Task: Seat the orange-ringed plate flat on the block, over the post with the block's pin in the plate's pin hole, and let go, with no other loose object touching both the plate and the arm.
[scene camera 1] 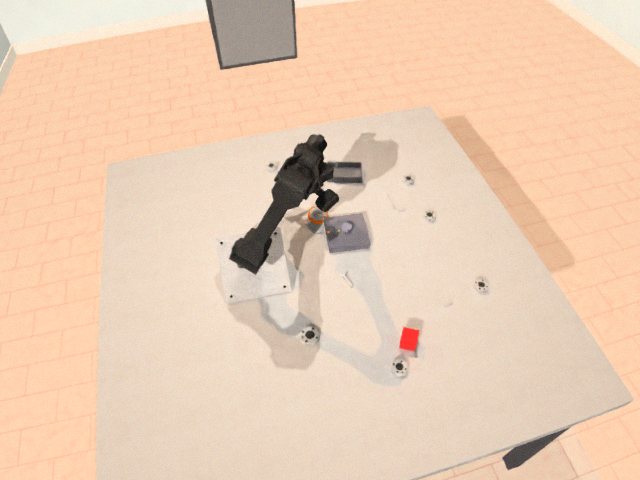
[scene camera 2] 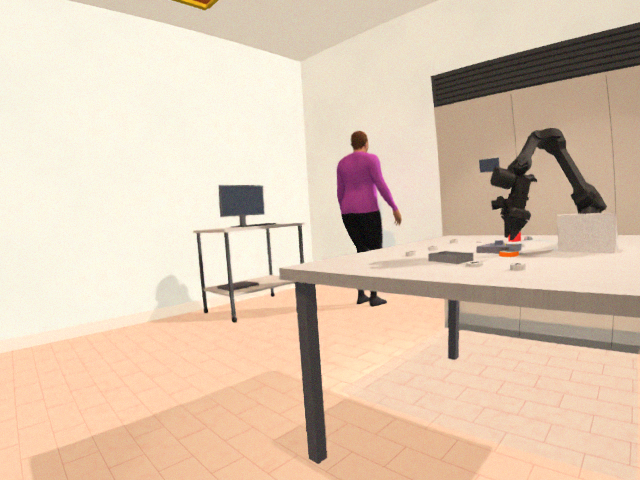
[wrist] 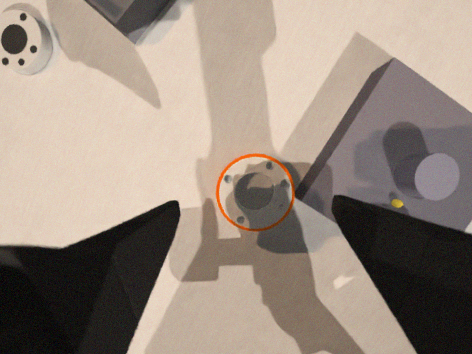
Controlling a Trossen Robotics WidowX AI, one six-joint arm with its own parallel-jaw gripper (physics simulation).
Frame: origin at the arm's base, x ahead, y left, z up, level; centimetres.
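Seen in the pictures: gripper, fingertip midpoint: (scene camera 1: 317,203) (scene camera 2: 508,238) (wrist: 255,205); arm's base, origin of the base link: (scene camera 1: 248,255) (scene camera 2: 590,225).
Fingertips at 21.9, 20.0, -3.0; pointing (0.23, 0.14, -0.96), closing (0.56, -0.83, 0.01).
Pixels of each thing's top centre, then the offset from my fingertips to it, as dx, dy, dz. "pt": a spot on its surface instead.
- orange-ringed plate, middle of its top: (wrist: 255,193) (scene camera 1: 318,213) (scene camera 2: 508,251) +0.1, -0.4, -4.3
- grey-purple block, middle of its top: (wrist: 437,177) (scene camera 1: 346,226) (scene camera 2: 499,240) +7.8, -9.6, -1.5
- upright round post, surface spot: (wrist: 437,176) (scene camera 1: 346,226) pt +7.8, -9.6, -1.5
- small yellow pin, surface spot: (wrist: 397,203) pt +5.2, -9.4, -2.8
- dark open tray, middle of its top: (scene camera 2: 450,253) (scene camera 1: 344,169) +11.9, +18.0, -3.1
- red cube, middle of its top: (scene camera 1: 410,335) +17.4, -48.5, -1.6
The orange-ringed plate (scene camera 1: 317,222) (scene camera 2: 508,253) (wrist: 251,164) lies flat on the table beside a corner of the block, partly in shadow. It has a large centre hole and several small holes. The grey-purple block (scene camera 1: 356,241) (wrist: 400,95) bears an upright round post (scene camera 1: 346,226) (wrist: 437,176). A small yellow pin (wrist: 397,203) shows beside the post in the wrist view; two small coloured spots show there in scene camera 1. My gripper (scene camera 2: 513,237) (wrist: 255,205) is open and empty above the plate, which shows between its fingertips in the wrist view. The arm hides the fingertips in scene camera 1.
A dark open tray (scene camera 1: 362,174) (scene camera 2: 450,261) stands behind the block. Ringless plates lie around, including one (scene camera 1: 309,335), another (scene camera 1: 399,366) near the red cube (scene camera 1: 409,338), and one (wrist: 35,61) near the tray. The arm's white base block (scene camera 1: 258,281) (scene camera 2: 586,232) stands on the table.
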